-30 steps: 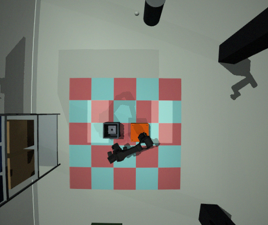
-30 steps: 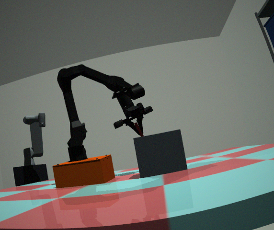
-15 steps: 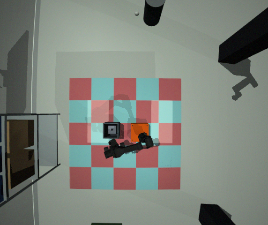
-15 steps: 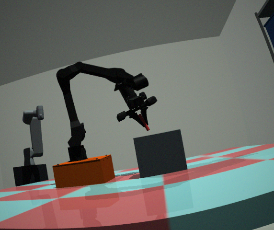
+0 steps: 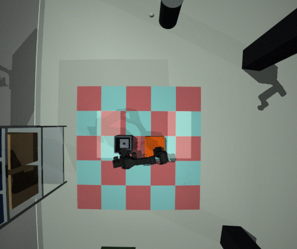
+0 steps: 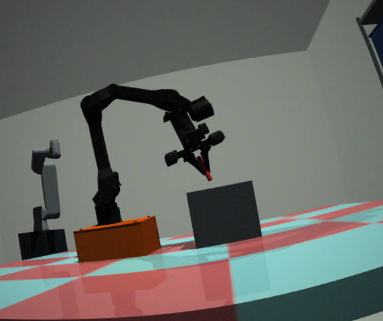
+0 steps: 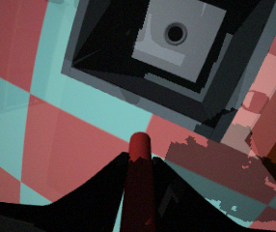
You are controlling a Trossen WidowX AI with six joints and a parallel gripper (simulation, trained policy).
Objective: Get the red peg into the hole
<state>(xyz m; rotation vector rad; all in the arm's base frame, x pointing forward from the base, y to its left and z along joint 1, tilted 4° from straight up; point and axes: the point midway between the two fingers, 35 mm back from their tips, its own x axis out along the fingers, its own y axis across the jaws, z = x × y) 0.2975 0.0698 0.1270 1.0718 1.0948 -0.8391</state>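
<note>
Now: gripper tip 150 mm above the grey plate, 90 mm to the left of it and 40 mm short of it. From my gripper tip the other things lie so: red peg: 20 mm above, 10 mm behind.
</note>
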